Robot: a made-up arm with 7 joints.
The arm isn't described. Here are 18 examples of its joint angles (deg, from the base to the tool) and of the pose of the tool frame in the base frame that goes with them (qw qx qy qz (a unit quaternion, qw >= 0); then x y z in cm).
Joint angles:
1: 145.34 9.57 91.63 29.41 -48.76 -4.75 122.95
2: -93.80 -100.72 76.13 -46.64 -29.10 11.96 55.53
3: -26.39 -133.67 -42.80 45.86 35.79 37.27 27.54
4: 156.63 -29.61 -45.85 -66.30 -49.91 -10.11 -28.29
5: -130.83 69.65 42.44 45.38 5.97 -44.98 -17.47
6: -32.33 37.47 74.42 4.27 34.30 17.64 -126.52
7: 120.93 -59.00 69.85 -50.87 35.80 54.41 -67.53
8: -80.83 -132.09 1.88 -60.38 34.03 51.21 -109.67
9: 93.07 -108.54 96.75 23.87 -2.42 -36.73 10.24
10: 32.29 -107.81 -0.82 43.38 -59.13 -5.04 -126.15
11: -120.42 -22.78 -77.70 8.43 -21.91 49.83 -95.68
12: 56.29 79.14 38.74 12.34 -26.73 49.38 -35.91
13: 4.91 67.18 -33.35 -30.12 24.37 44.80 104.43
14: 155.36 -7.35 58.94 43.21 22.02 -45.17 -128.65
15: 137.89 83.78 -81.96 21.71 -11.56 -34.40 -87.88
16: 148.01 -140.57 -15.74 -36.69 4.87 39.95 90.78
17: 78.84 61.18 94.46 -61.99 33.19 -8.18 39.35
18: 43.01 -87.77 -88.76 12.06 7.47 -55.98 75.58
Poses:
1: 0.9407 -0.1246 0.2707 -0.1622 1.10 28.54 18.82
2: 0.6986 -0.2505 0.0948 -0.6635 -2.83 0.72 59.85
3: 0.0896 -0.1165 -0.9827 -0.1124 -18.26 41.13 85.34
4: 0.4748 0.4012 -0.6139 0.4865 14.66 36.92 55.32
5: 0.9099 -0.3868 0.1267 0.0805 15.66 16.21 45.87
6: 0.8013 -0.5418 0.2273 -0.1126 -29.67 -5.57 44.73
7: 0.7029 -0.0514 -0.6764 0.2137 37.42 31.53 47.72
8: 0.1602 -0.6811 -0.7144 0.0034 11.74 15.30 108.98
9: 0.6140 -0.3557 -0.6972 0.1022 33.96 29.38 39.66
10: 0.2840 -0.8605 0.0357 0.4215 -3.48 -5.15 50.86
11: 0.1663 0.6312 0.6651 0.3628 2.30 8.74 104.80
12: 0.2055 0.7220 -0.6120 -0.2489 -17.37 1.54 64.42
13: 0.2073 0.9553 0.2101 0.0152 -9.56 7.07 82.00
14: 0.0431 -0.3232 -0.5571 -0.7638 -1.09 -12.40 62.07
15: 0.7578 0.2326 0.5559 0.2502 0.26 28.54 45.78
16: 0.4673 0.7446 -0.0451 -0.4744 46.09 8.61 62.47
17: 0.7559 -0.1877 0.5200 -0.3507 -9.54 12.00 21.39
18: 0.0640 -0.7933 -0.5880 0.1447 16.40 10.67 61.51
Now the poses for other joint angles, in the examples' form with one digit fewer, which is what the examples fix.
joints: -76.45 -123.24 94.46 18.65 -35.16 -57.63 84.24
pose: 0.743 0.392 0.542 -0.023 -24.5 52.1 82.5
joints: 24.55 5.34 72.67 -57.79 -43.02 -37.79 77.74
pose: 0.461 -0.361 0.810 -0.025 -41.6 18.7 40.3
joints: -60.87 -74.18 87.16 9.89 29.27 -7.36 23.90
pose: 0.859 -0.032 0.427 -0.280 -21.0 32.5 42.7
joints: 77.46 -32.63 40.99 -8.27 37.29 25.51 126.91
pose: 0.050 0.998 -0.032 -0.011 3.1 -9.0 68.8
